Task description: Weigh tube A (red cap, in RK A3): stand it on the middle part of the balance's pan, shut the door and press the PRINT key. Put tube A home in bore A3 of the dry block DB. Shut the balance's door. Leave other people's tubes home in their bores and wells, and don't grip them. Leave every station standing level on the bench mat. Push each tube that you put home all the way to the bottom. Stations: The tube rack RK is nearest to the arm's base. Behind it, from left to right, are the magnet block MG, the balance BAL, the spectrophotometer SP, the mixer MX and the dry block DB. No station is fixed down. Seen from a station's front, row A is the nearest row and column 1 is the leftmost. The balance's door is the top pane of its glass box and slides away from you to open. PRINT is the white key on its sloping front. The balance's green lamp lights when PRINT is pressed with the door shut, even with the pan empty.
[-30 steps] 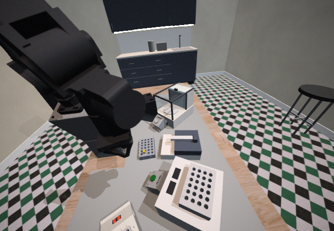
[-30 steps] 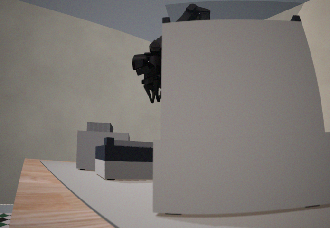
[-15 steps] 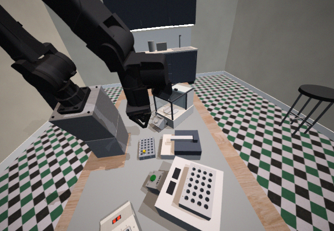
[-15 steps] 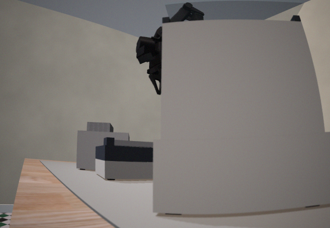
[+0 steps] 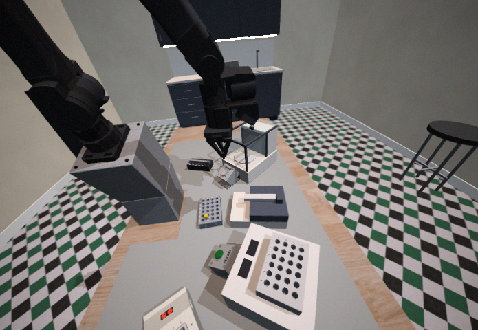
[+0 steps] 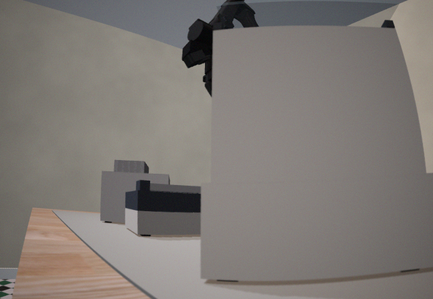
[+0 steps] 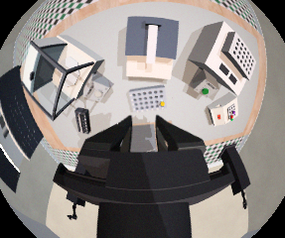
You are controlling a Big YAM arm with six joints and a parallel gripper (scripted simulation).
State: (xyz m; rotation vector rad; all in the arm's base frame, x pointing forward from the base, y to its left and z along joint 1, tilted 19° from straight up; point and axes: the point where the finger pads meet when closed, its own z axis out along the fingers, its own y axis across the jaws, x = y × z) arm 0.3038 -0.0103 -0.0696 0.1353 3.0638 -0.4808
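Right now the balance door is 15 cm ahead of my hand, 32 cm to the left of it and 7 cm below it. Also, from my hand: yellow-capped tube 10 cm behind, 5 cm to the right, 26 cm below; then spectrophotometer 10 cm ahead, 2 cm to the right, 22 cm below; then tube rack 9 cm behind, 27 cm below.
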